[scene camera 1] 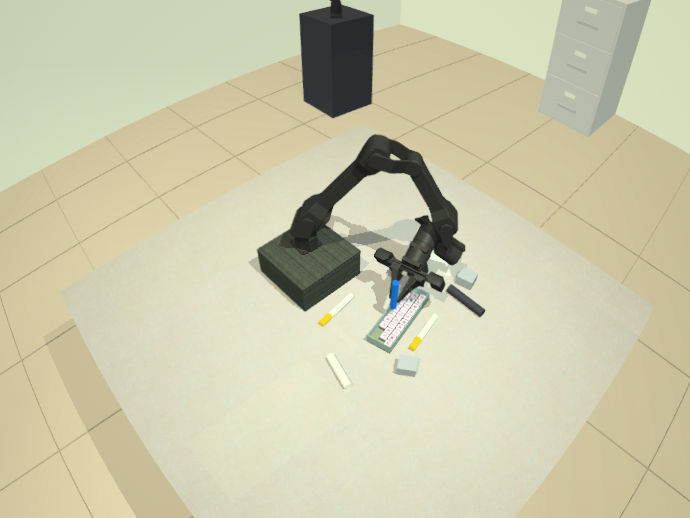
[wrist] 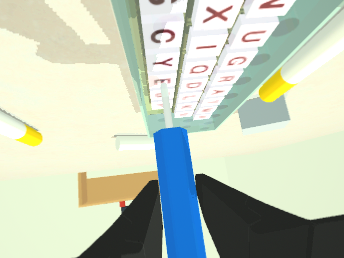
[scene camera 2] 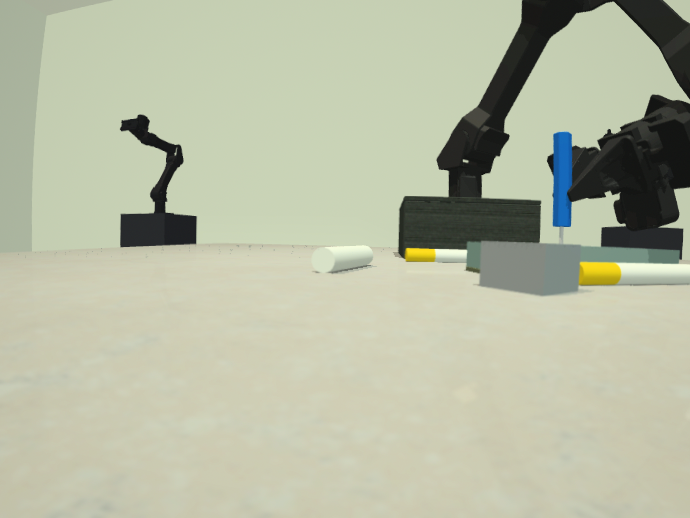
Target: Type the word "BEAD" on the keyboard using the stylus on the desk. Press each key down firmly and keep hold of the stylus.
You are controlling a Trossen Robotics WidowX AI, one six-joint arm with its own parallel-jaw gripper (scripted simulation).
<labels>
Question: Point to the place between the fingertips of my gripper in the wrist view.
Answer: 177,185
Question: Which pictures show my gripper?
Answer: Scene camera 1, the wrist view and scene camera 2: all of them.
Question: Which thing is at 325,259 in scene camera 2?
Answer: A white cylinder.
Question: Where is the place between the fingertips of my gripper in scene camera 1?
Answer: At 393,300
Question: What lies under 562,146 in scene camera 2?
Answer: A blue stylus.
</labels>
